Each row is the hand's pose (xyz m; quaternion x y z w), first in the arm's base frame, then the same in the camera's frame.
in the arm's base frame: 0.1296 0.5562 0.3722 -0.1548 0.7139 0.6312 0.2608
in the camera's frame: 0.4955 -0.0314 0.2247 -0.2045 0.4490 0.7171 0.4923
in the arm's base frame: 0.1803 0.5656 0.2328 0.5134 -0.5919 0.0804 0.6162
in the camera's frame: 0.6081 0.0280 0.1480 0.5858 -0.7523 0.0267 0.3004
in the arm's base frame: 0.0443 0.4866 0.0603 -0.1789 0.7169 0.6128 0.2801
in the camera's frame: 0.5784 0.0654 -0.0805 -0.2174 0.4527 0.6937 0.5163
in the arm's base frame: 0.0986 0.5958 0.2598 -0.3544 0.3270 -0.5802 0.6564
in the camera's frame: 0.5226 0.0598 0.1465 -0.0038 0.3021 -0.5797 0.7568
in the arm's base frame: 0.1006 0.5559 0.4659 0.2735 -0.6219 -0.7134 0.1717
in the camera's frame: 0.4239 -0.0671 0.2815 -0.4491 0.4573 0.7612 0.0992
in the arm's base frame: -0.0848 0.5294 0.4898 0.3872 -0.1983 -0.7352 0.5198
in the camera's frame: 0.2522 -0.0609 0.2034 0.6682 -0.1497 -0.6628 0.3030
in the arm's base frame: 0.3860 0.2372 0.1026 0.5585 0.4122 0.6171 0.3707
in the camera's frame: 0.8638 -0.2437 -0.0190 0.4781 0.1096 0.8029 0.3387
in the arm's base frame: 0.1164 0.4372 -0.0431 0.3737 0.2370 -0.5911 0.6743
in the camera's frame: 0.6941 0.0530 -0.1497 0.6787 0.1819 -0.4296 0.5673
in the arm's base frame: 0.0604 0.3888 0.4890 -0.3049 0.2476 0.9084 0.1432
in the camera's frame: 0.3841 -0.2140 0.1984 -0.4661 -0.0191 0.8263 0.3157
